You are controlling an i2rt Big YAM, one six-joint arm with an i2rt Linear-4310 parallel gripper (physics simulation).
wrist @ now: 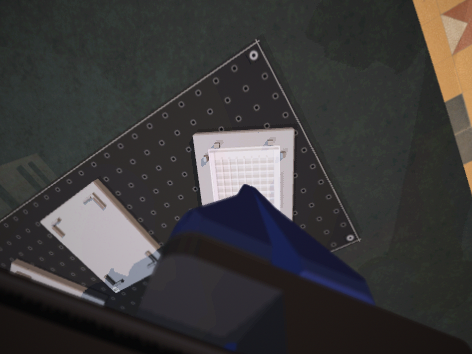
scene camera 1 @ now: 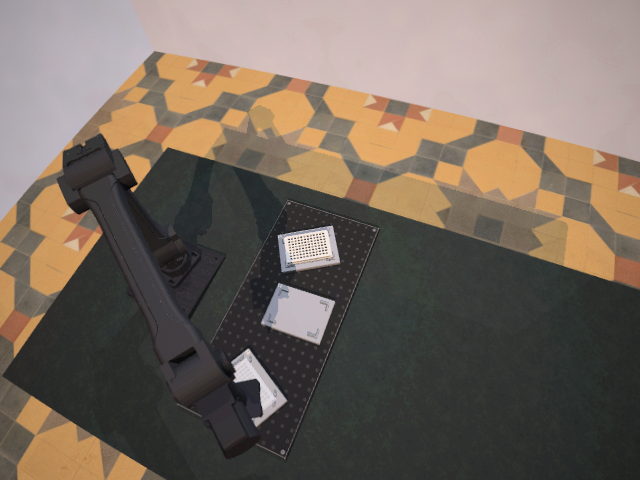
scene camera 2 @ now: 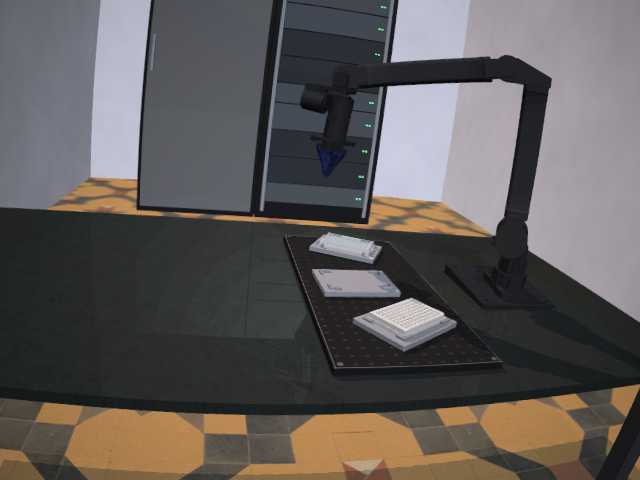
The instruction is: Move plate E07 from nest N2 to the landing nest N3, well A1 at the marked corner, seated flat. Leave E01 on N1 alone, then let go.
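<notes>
Clear plate E07 sits on nest N2; its label cannot be read here. Empty landing nest N3 has corner brackets and lies in the middle. Opaque white plate E01 sits on nest N1. My gripper is shut and empty, its blue fingers pointing down high above the N2 end. The fingers cover part of E07 in the wrist view and are hidden by the arm in scene camera 1.
All three nests stand on a black perforated board on the dark table. The arm's base plate stands beside the board. A grey cabinet and a rack with green lights stand behind the table.
</notes>
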